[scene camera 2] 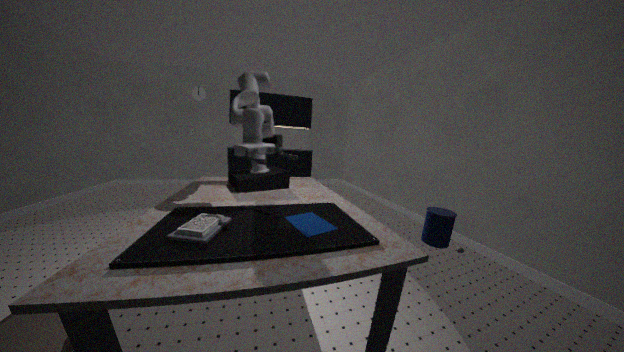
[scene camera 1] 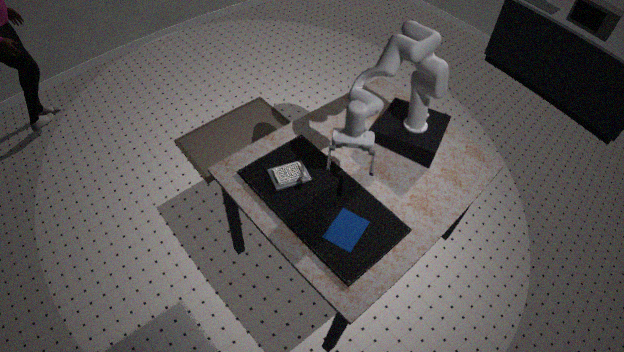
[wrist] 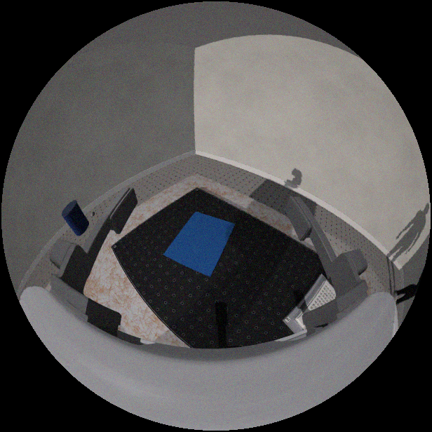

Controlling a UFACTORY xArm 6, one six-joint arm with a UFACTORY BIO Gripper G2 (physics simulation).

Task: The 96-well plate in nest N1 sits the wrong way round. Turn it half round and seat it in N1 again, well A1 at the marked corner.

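The white 96-well plate [scene camera 1: 288, 173] [scene camera 2: 201, 225] [wrist: 322, 297] lies flat on the grey nest N1 [scene camera 1: 279, 187] [scene camera 2: 176, 235] [wrist: 290, 322], near one end of the black deck mat. Its wells face up; the views are too grainy to read well A1 or the marked corner. My gripper [scene camera 1: 350, 171] [wrist: 212, 214] is open and empty. It hangs above the table, near the long mat edge facing the arm's base, clear of the plate. In the wrist view, one finger assembly partly hides the plate and nest. The fingers are hard to make out in scene camera 2.
A flat blue square [scene camera 1: 346, 230] [scene camera 2: 311, 224] [wrist: 200, 245] lies on the black mat [scene camera 1: 300, 210] [scene camera 2: 240, 250] [wrist: 265, 260], toward the other end from the plate. The arm stands on a black block [scene camera 1: 400, 145] [scene camera 2: 260, 181]. A blue bin [scene camera 2: 439, 228] [wrist: 75, 218] stands beyond the table.
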